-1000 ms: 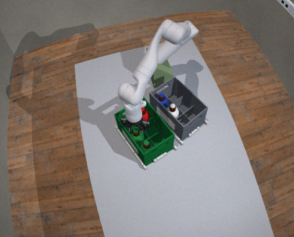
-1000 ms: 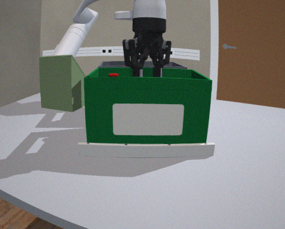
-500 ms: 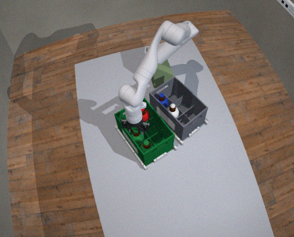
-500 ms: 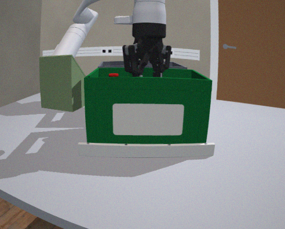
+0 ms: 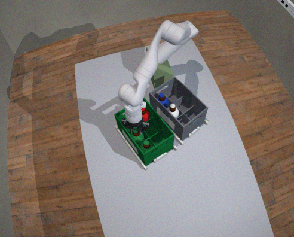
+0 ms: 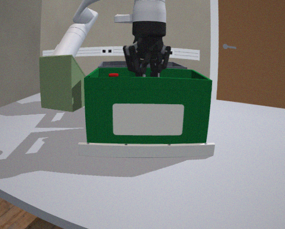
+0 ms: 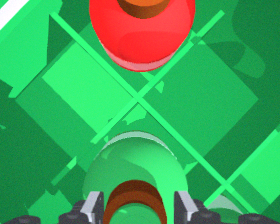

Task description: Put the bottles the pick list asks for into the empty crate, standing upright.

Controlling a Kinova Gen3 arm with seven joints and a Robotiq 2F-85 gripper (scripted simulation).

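Right now the green crate is 2 cm behind my hand, 4 cm to the left of it and 7 cm below it. Also, from my hand: white-label bottle: 11 cm behind, 21 cm to the left, 7 cm below; blue-label bottle: 18 cm behind, 16 cm to the left, 7 cm below; red-label bottle: 12 cm behind, 4 cm to the left, 7 cm below.
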